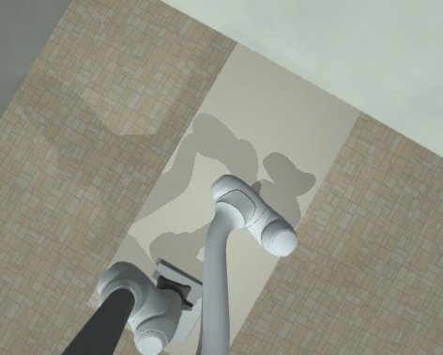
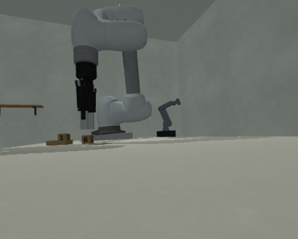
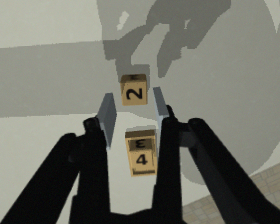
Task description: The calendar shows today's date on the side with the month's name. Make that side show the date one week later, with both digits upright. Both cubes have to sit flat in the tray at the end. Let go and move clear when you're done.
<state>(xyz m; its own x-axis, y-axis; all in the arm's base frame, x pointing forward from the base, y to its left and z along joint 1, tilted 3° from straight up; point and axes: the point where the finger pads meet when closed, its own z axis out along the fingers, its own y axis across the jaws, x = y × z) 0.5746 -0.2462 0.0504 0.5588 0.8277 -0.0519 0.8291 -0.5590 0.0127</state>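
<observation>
Now: the wooden cube 7 cm below my hand. Round my hand: tray (7 cm behind, 9 cm to the right, 8 cm below).
</observation>
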